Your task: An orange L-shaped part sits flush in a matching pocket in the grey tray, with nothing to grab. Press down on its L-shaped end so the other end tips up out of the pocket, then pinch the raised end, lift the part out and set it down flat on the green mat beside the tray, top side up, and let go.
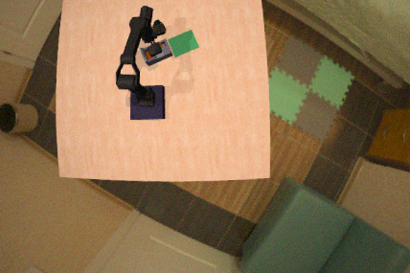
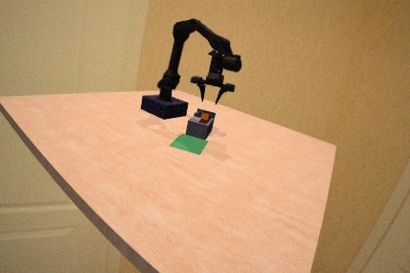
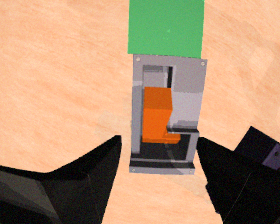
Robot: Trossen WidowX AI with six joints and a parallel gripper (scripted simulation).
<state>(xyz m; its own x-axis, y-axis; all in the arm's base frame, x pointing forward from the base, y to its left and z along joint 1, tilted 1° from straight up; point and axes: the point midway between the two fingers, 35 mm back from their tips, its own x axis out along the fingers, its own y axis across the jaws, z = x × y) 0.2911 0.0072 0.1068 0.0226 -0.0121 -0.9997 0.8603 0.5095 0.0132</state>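
Now: the orange L-shaped part 3 cm behind my gripper tip, 2 cm to the left of it and 10 cm below it. The rest, counted from my gripper tip: green mat (6 cm ahead, 13 cm to the right, 16 cm below).
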